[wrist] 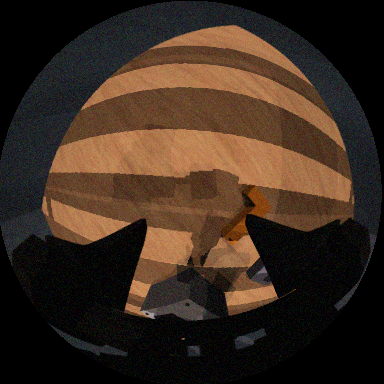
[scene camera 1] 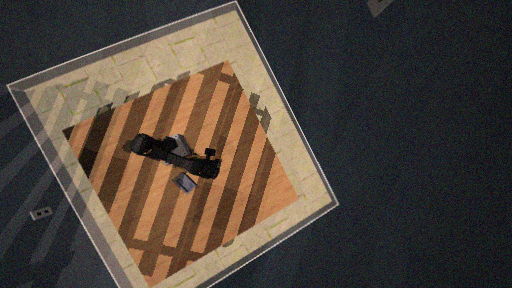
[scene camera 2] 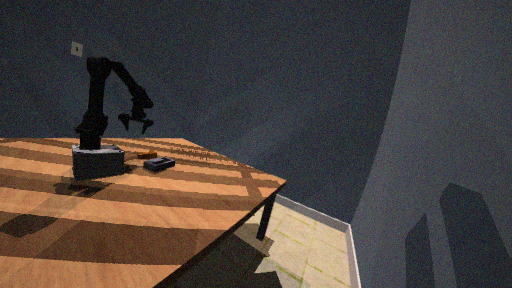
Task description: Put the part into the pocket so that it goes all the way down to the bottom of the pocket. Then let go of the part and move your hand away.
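Where they show: gripper, between the fingertips: (wrist: 197,222) (scene camera 2: 135,132); arm's base, origin of its link: (wrist: 170,319) (scene camera 1: 171,144) (scene camera 2: 89,147).
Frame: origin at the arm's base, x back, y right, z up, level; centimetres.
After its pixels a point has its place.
Note:
The part is an orange L-shaped piece (scene camera 2: 147,155) {y -9.0, x -27.1, z -8.5 cm} (wrist: 262,204) {y -11.8, x -31.8, z -7.5 cm} lying on the table, apart from the pocket block; in scene camera 1 the arm hides it. The pocket block, a dark grey box with a recess in its top (scene camera 1: 177,181) {y 10.8, x -25.2, z -8.0 cm} (scene camera 2: 159,167) {y 12.1, x -26.4, z -8.5 cm}, sits on the table beside the robot's base. A piece of the block also shows in the wrist view (wrist: 257,274) {y 4.5, x -23.2, z -6.9 cm}, partly behind the right-hand finger. My gripper (scene camera 2: 135,131) {y -20.5, x -22.5, z 3.7 cm} (wrist: 197,222) {y -20.5, x -22.5, z 3.7 cm} is open and empty, pointing down, well above the table. In the wrist view the part lies close to the right-hand fingertip's outline, below it in space.
The robot's grey base (scene camera 2: 99,164) {y 10.0, x -2.6, z -4.5 cm} (wrist: 187,300) {y -6.2, x -10.1, z -0.5 cm} stands on the wooden table (scene camera 1: 270,185) {y -51.3, x -60.8, z -10.5 cm} (scene camera 2: 220,185) {y 40.9, x -44.6, z -10.4 cm}, left of the pocket block in scene camera 2. Striped shadows cross the tabletop. The table's right corner and a black leg (scene camera 2: 266,220) show in scene camera 2.

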